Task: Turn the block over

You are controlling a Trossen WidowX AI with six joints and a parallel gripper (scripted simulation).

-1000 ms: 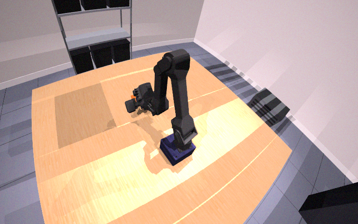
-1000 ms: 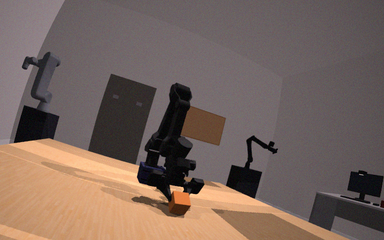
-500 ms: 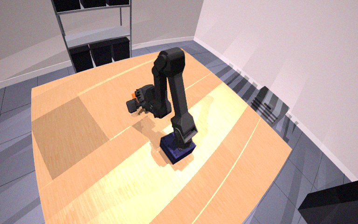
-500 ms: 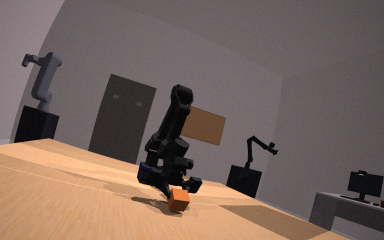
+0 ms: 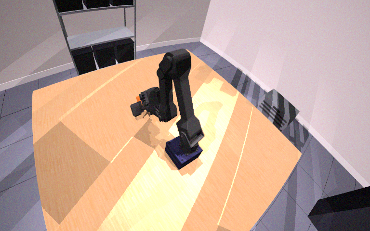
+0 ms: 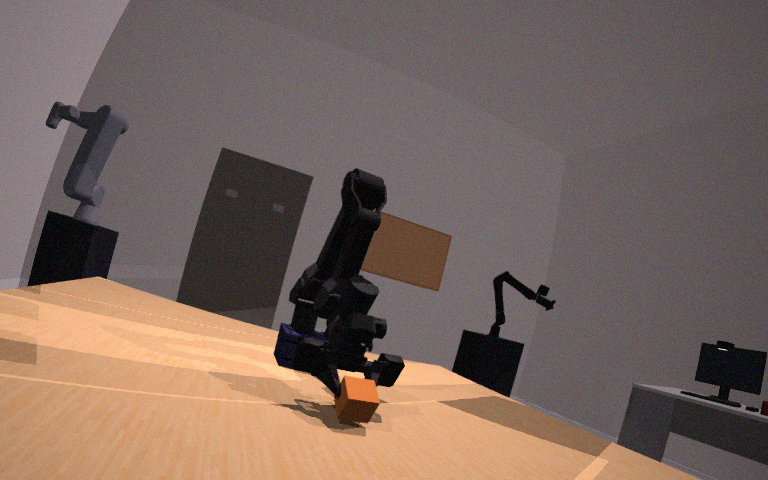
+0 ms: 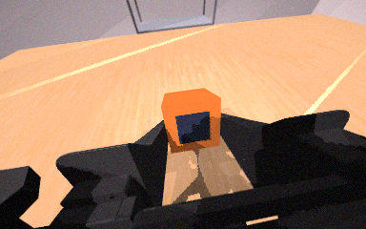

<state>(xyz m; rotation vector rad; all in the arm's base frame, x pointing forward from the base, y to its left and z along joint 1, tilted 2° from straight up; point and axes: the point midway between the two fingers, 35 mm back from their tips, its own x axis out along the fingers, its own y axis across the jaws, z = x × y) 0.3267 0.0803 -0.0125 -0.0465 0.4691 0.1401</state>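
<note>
Right now my gripper tip is 10 mm past the orange block.
</note>
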